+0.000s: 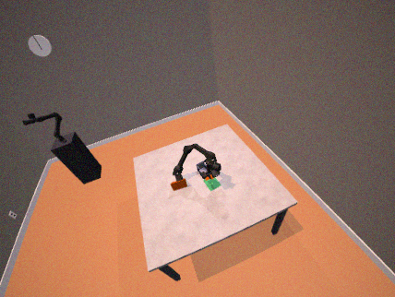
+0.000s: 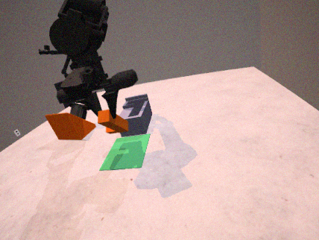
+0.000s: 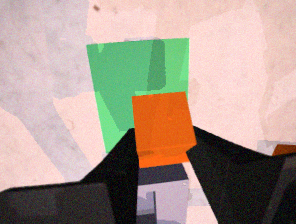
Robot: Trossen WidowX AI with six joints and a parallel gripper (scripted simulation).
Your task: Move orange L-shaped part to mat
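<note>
The green mat lies 13 cm below my gripper tip and 2 cm to the left of it. From my gripper tip the other things lie so: orange L-shaped part (3 cm to the left, 3 cm below, 2 cm behind).
</note>
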